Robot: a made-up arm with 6 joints. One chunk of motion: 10 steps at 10 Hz.
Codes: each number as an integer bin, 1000 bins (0 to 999) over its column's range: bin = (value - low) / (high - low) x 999, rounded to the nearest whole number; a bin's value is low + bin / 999 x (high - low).
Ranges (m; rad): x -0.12..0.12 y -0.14..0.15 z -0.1..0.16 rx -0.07..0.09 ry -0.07..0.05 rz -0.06..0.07
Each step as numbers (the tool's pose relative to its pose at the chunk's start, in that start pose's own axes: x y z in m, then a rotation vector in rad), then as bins.
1 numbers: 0.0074 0.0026 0.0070 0.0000 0.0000 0.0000
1 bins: 530 491 411 437 583 461
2 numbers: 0.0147 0.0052 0.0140 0.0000 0.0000 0.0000
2 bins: 561 500 438 437 583 461
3 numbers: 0.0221 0.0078 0.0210 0.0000 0.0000 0.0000
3 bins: 591 509 465 437 583 461
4 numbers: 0.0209 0.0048 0.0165 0.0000 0.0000 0.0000
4 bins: 586 499 448 437 583 461
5 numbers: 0.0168 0.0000 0.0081 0.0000 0.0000 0.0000
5 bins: 569 482 415 437 583 461
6 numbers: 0.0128 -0.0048 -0.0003 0.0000 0.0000 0.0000
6 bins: 553 466 383 437 583 461
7 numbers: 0.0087 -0.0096 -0.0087 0.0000 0.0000 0.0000
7 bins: 536 449 351 437 583 461
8 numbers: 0.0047 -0.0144 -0.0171 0.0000 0.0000 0.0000
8 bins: 519 433 319 437 583 461
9 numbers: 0.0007 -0.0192 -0.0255 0.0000 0.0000 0.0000
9 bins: 502 416 286 437 583 461
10 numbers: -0.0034 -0.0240 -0.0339 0.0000 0.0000 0.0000
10 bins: 485 400 254 437 583 461
